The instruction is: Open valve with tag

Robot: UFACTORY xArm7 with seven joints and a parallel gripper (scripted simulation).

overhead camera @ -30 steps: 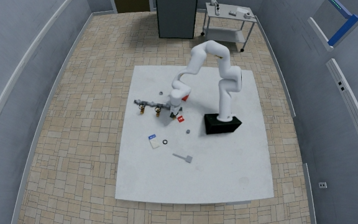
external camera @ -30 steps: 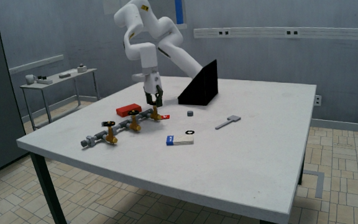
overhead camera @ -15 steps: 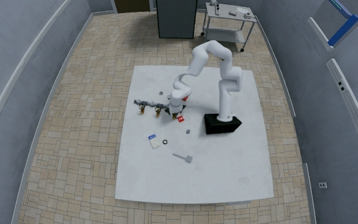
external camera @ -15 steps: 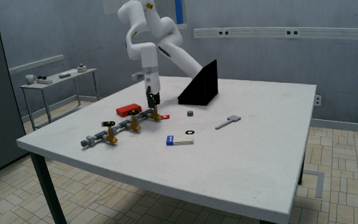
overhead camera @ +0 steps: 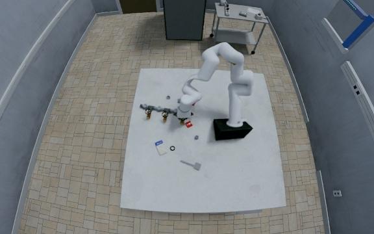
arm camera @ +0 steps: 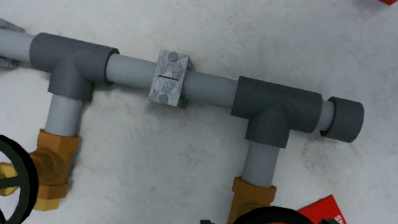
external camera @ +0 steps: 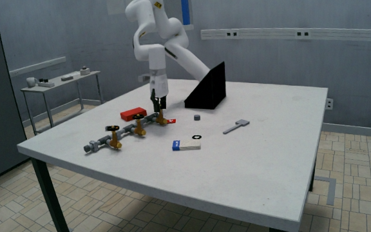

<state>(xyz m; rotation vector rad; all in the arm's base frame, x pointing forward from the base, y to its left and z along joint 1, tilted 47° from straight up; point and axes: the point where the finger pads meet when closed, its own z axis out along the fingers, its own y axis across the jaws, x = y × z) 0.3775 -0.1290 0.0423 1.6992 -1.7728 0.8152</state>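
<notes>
Now: the red tag 9 cm below my hand, 4 cm behind it and 3 cm to the left of it. From my hand the other things lie so: white box: 20 cm to the left, 19 cm ahead, 9 cm below; then red block: 21 cm to the right, 8 cm below, 8 cm behind; then grey flat tool: 36 cm to the left, 9 cm below, 3 cm behind.
</notes>
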